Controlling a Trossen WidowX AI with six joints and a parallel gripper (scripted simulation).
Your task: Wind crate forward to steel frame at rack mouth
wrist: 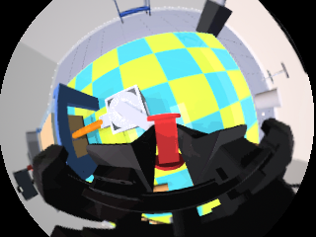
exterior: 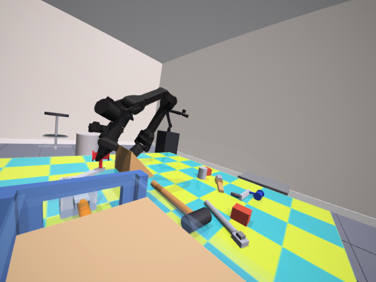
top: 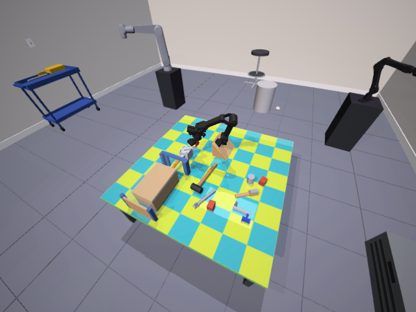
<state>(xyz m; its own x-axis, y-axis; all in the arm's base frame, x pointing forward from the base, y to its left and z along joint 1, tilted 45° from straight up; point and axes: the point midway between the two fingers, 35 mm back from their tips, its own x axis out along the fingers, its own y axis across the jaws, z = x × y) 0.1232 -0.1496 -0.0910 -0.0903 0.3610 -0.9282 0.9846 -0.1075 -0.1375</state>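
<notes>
Right now my gripper tip is 3 cm short of the winch handle, 1 cm to the left of it and 3 cm above it. The rest, counted from my gripper tip: brush: 20 cm ahead, 59 cm to the left, 11 cm below; then red grip: 1 cm to the left; then grey winch: 6 cm ahead, 7 cm to the right, 10 cm below.
</notes>
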